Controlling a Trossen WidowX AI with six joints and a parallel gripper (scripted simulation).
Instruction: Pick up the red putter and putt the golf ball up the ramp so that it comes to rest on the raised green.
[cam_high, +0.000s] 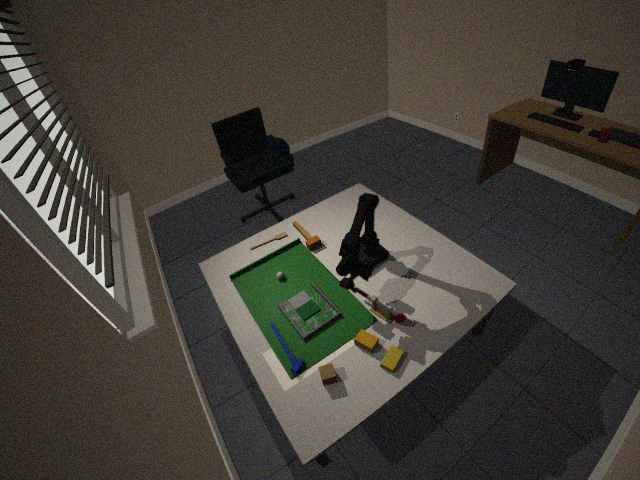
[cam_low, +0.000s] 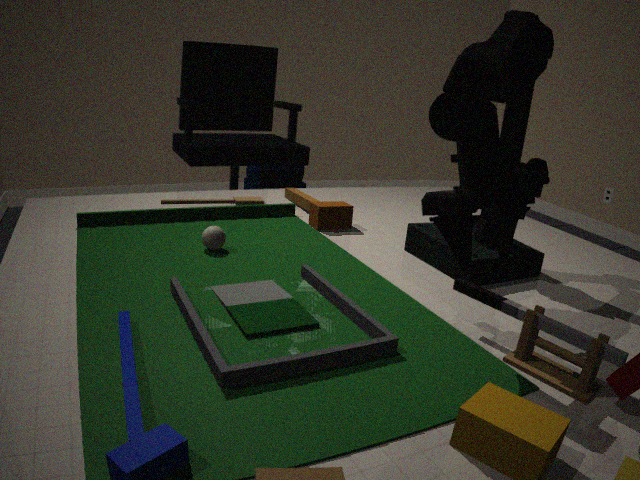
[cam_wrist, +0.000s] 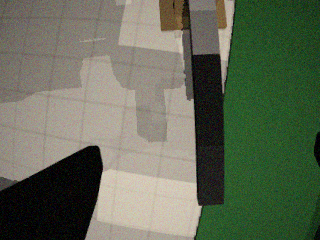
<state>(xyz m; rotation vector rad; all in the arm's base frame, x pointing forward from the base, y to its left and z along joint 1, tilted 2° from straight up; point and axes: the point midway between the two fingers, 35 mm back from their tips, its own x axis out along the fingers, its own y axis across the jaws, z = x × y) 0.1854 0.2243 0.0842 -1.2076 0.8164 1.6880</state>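
Now: the wooden rack 120 mm to the left of my gripper tip, 70 mm below it and 50 mm behind it. From my gripper tip the other things lie so: blue putter: 430 mm ahead, 90 mm to the left, 80 mm below; brown block: 310 mm ahead, 290 mm to the left, 70 mm below; white golf ball: 330 mm to the right, 330 mm ahead, 80 mm below.
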